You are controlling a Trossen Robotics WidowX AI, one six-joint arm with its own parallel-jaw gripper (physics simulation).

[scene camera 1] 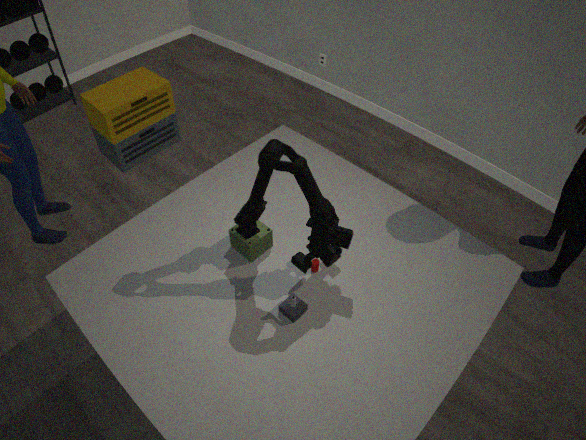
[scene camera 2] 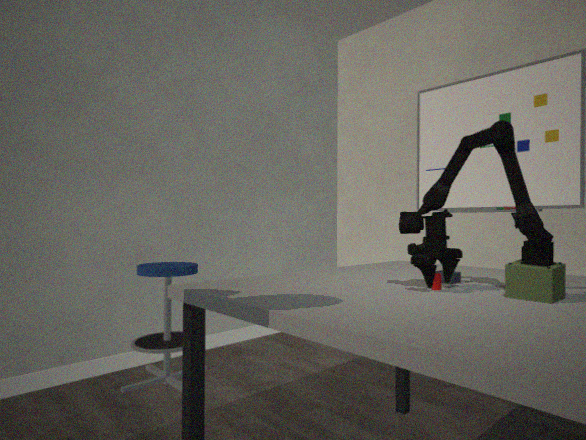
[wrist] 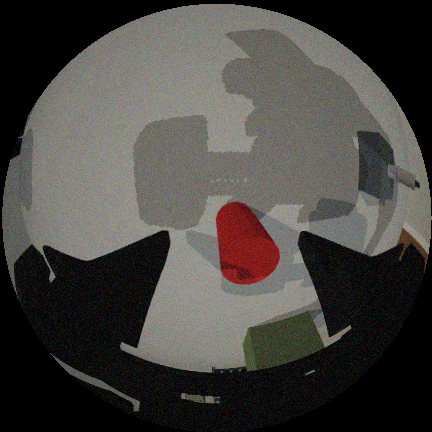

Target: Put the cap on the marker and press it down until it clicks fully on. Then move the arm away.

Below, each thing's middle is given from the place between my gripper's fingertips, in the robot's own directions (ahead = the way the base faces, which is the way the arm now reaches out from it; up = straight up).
Scene:
Now: the red cap (wrist: 247,254) 1 cm ahead of my hand and 1 cm above it.

